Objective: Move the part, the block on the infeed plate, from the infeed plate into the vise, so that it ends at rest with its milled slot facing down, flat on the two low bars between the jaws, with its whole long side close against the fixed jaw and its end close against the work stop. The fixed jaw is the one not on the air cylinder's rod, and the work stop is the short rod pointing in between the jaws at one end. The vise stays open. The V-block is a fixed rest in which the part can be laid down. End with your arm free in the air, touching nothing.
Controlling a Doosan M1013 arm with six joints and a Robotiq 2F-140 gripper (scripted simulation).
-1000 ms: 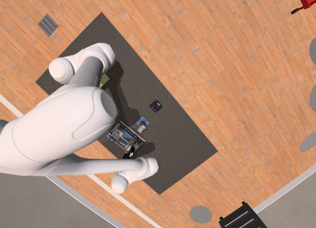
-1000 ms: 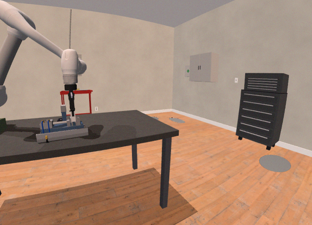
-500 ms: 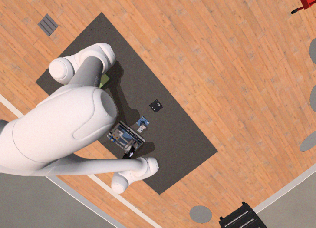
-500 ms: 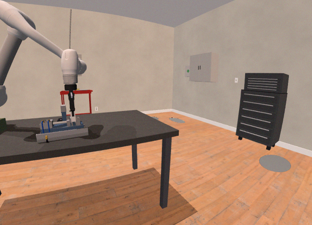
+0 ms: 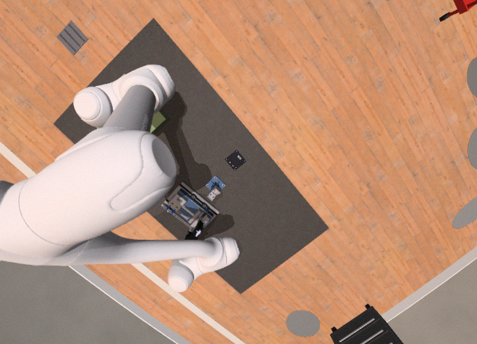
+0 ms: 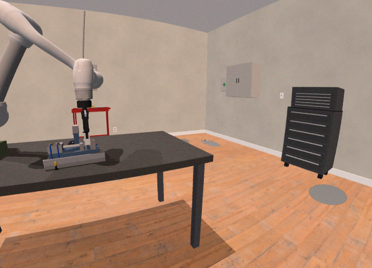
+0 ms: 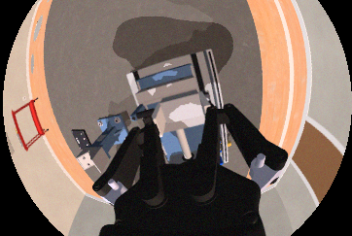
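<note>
Now: the part 30 mm below my hand. Round my hand: black infeed plate: 400 mm to the left, 130 mm behind, 110 mm below.
</note>
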